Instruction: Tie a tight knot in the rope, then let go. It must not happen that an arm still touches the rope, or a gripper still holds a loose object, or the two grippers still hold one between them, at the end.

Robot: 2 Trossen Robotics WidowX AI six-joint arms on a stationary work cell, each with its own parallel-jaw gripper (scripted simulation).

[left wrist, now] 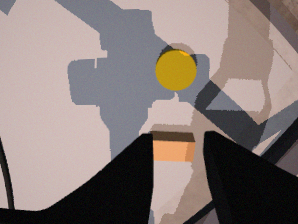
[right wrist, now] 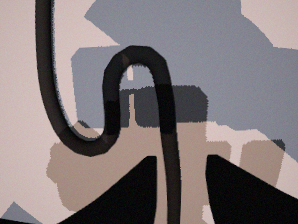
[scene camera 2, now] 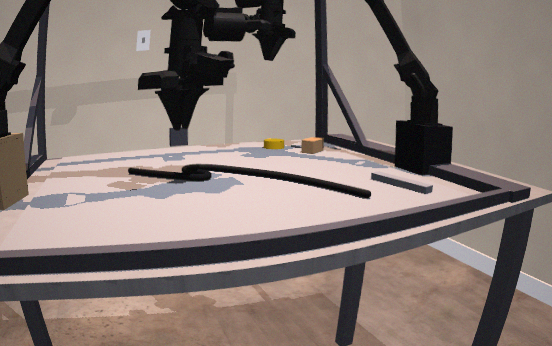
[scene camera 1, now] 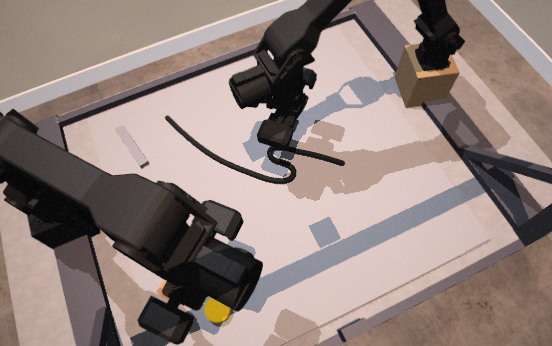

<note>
In view: my left gripper (scene camera 1: 206,282), my right gripper (scene camera 2: 181,129), an orange block (left wrist: 168,146) and a yellow disc (left wrist: 175,69).
My left gripper also shows in the left wrist view (left wrist: 178,142) and in scene camera 2 (scene camera 2: 268,60). My right gripper also shows in the right wrist view (right wrist: 181,165) and in scene camera 1 (scene camera 1: 288,128). The right wrist view does not show the orange block: it is out of frame. The right wrist view does not show the yellow disc: it is out of frame.
</note>
